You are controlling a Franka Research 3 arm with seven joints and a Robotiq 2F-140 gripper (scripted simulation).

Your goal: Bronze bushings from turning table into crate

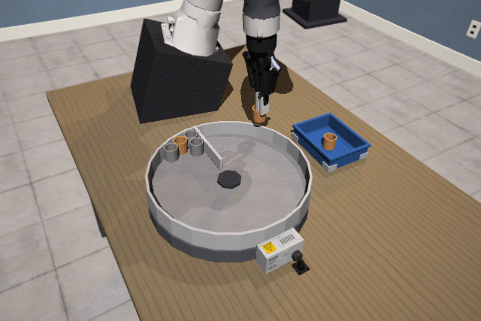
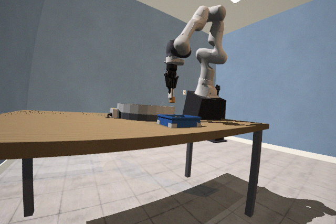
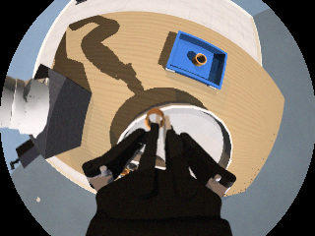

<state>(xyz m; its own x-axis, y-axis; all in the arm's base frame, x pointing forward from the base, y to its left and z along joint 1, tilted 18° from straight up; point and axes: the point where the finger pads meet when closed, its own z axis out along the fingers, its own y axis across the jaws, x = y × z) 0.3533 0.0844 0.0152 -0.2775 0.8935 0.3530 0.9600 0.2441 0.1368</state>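
My hand is 5 cm short of the blue crate, 21 cm to the right of it and 16 cm above it. Also, from my hand: grey turning table: 12 cm ahead, 15 cm to the right, 13 cm below.
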